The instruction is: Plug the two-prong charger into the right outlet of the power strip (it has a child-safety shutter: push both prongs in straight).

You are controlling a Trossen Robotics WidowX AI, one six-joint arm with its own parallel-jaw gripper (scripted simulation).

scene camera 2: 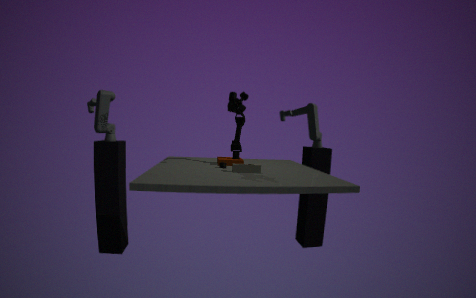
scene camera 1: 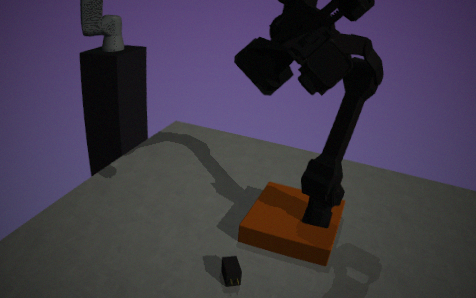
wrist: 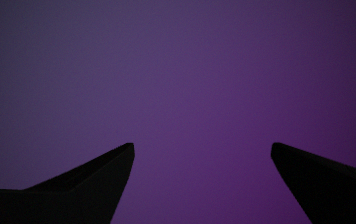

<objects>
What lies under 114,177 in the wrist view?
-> My gripper.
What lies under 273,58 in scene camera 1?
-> My gripper.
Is my gripper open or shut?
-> Open.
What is my gripper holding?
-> Nothing.
</objects>
